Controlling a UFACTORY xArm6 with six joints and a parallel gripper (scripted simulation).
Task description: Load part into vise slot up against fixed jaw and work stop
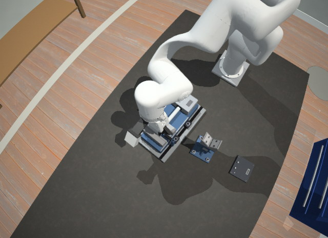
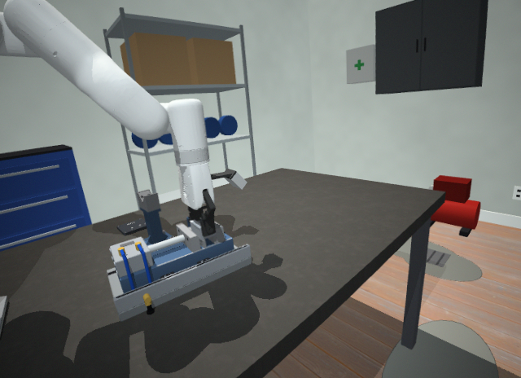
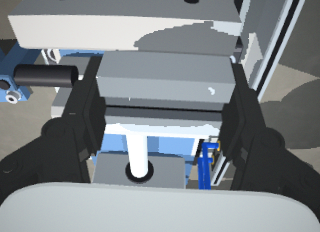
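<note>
Right now my hand is right at the part. From my hand the other things lie so: moving jaw: 3 cm to the left, 3 cm below, 3 cm behind; fixed jaw: 3 cm below, 3 cm ahead, 1 cm to the left; work stop: 6 cm to the left, 2 cm below, 1 cm ahead.
</note>
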